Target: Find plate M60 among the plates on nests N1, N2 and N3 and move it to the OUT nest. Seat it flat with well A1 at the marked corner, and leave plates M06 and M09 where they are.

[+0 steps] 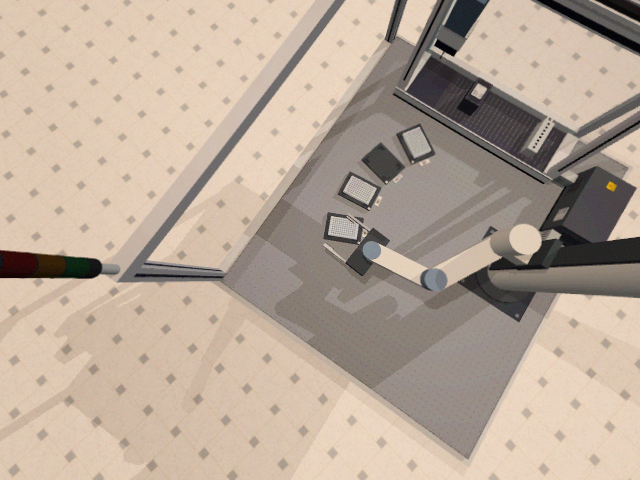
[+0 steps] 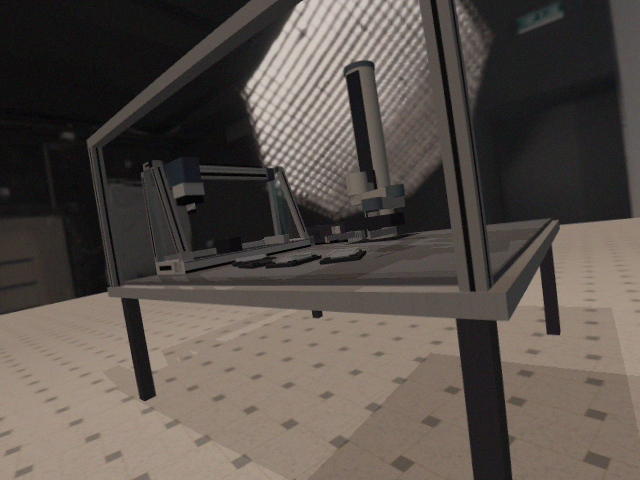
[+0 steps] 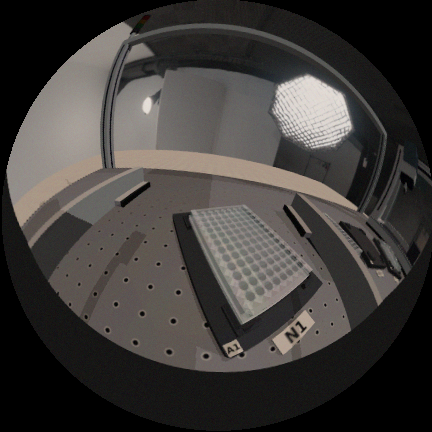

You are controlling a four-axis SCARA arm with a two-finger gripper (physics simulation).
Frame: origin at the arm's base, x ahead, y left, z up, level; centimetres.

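Seen in the pictures: gripper, fingertip midpoint: (image 1: pixel 335 229) (image 2: pixel 346 237) (image 3: pixel 218 185); arm's base at its link origin: (image 1: pixel 502 272).
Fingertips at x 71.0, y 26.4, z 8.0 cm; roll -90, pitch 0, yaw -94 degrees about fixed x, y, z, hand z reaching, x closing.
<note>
Pixels of each thing's top centre, then the offset from my fingertips to it. "spot": a spot on its surface instead.
- clear 96-well plate at its top centre: (image 3: pixel 246 238) (image 2: pixel 343 250) (image 1: pixel 343 227) dy -3.5, dx -2.3, dz -4.1 cm
- dark nest labelled N1 at its top centre: (image 3: pixel 244 244) (image 2: pixel 343 253) (image 1: pixel 343 227) dy -3.5, dx -2.4, dz -4.9 cm
- second plate at its top centre: (image 3: pixel 334 229) (image 2: pixel 293 255) (image 1: pixel 360 189) dy -22.1, dx +1.2, dz -4.1 cm
- empty dark nest at its top centre: (image 3: pixel 366 240) (image 2: pixel 264 259) (image 1: pixel 383 162) dy -39.3, dx -0.7, dz -4.9 cm
- nest with a third plate, surface spot: (image 3: pixel 387 255) spot: dy -51.2, dx -7.7, dz -5.0 cm
- dark block at a spot on its surface: (image 1: pixel 469 103) spot: dy -77.9, dx -17.5, dz +4.0 cm
- white strip with holes, surface spot: (image 1: pixel 539 135) spot: dy -82.5, dx -49.8, dz +2.7 cm
- dark box at a spot on its surface: (image 1: pixel 589 206) spot: dy -64.2, dx -79.8, dz +4.7 cm
A clear 96-well plate (image 1: pixel 342 227) (image 3: pixel 250 255) lies flat on the dark nest labelled N1 (image 3: pixel 200 280); its A1 tag (image 3: pixel 232 347) is at the near corner. No plate code is legible. My gripper (image 1: pixel 337 230) (image 3: pixel 218 185) is open and empty, its fingers wide apart and above the N1 plate's level, one toward each side. A second plate (image 1: pixel 360 190) (image 3: pixel 342 232) sits on the neighbouring nest. Beyond it is an empty dark nest (image 1: pixel 382 162) (image 3: pixel 362 242), then a nest with a third plate (image 1: pixel 416 143) (image 3: pixel 387 255). Which nest is OUT cannot be read.
A framed station (image 1: pixel 470 160) with a dark block (image 1: pixel 469 103) and a white strip with holes (image 1: pixel 539 135) stands beyond the third plate. A dark box (image 1: pixel 589 206) is near the arm base. Frame posts (image 2: pixel 457 155) rise at the table edge.
</note>
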